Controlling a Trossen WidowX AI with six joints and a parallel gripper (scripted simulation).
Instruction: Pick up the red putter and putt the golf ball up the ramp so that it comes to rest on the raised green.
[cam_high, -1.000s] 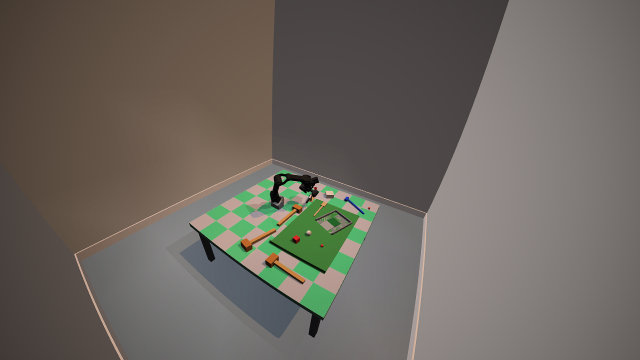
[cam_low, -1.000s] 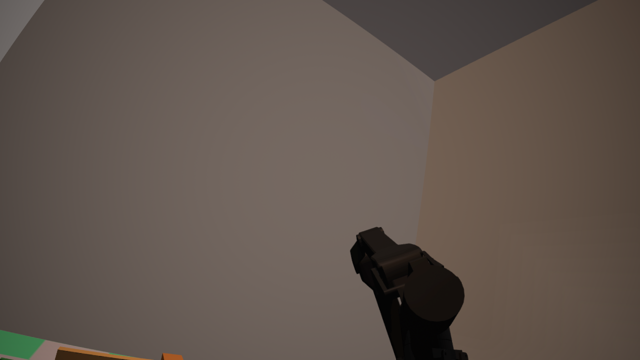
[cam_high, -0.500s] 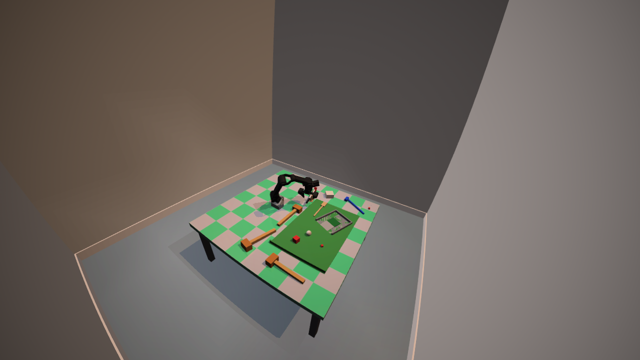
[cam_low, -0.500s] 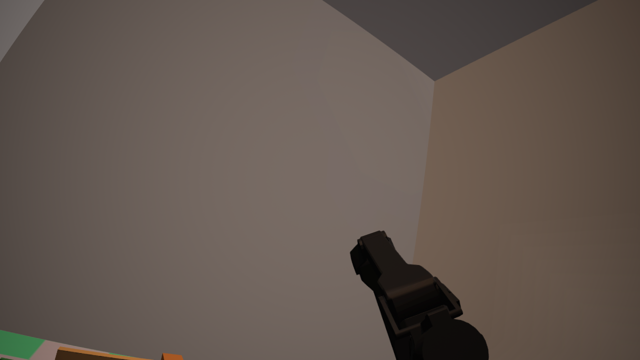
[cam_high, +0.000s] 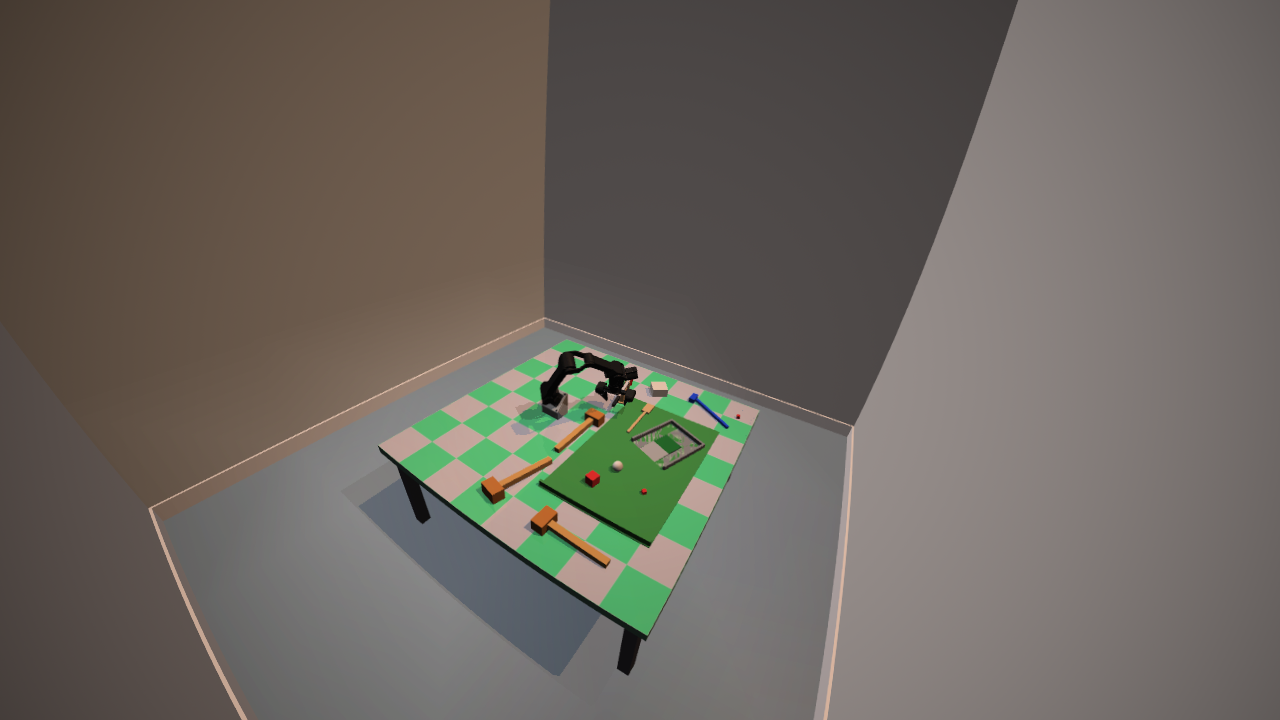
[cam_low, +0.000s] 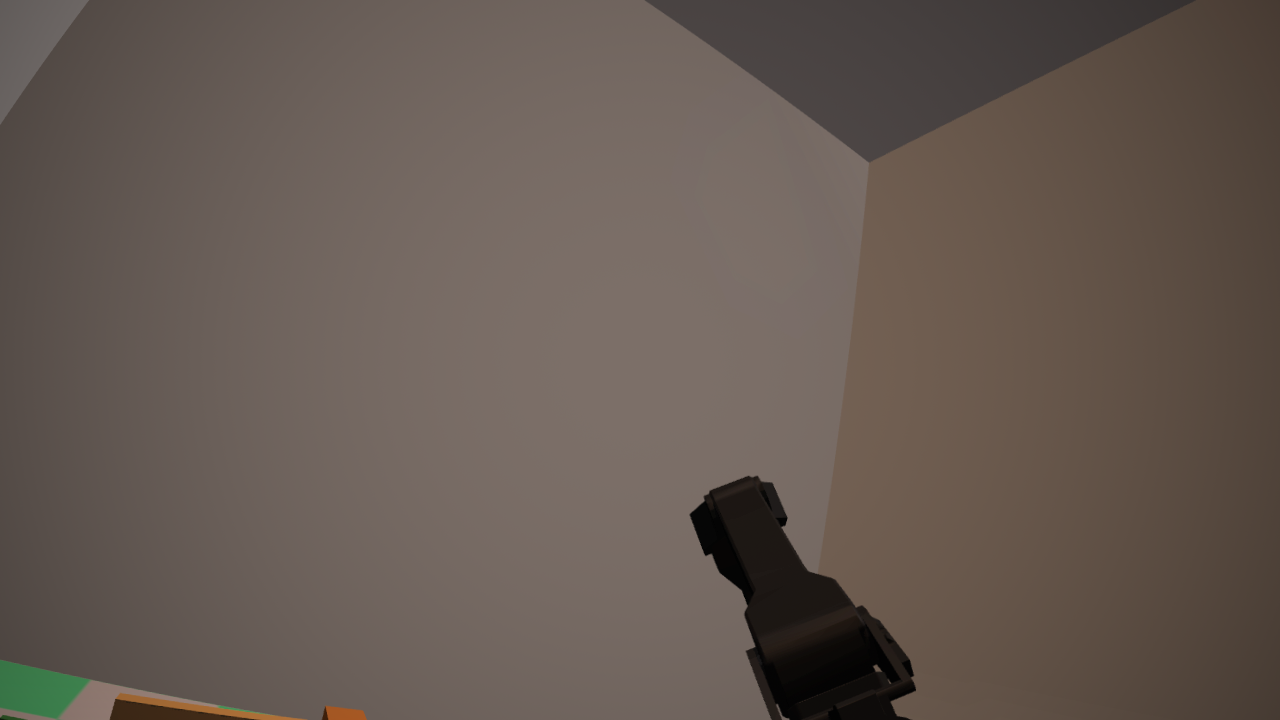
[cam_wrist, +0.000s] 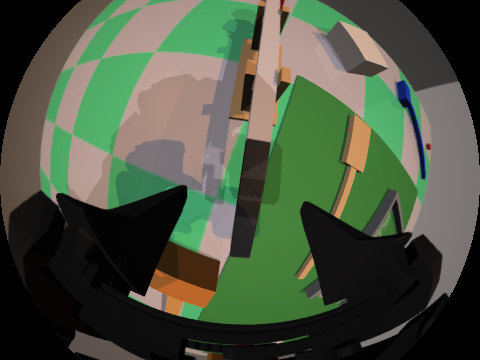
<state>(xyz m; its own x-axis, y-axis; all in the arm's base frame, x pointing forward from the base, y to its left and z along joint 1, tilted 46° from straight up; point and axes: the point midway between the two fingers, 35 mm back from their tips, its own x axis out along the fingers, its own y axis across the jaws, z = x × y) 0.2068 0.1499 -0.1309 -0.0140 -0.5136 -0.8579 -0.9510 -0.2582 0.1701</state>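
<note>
My gripper tip is now 40 mm past the red putter and 110 mm to the right of it. Also, from my gripper tip: dark green mat: 280 mm ahead, 190 mm to the right, 50 mm below; blue putter: 360 mm ahead, 310 mm to the left, 40 mm below; white golf ball: 250 mm ahead, 310 mm to the right, 30 mm below.
</note>
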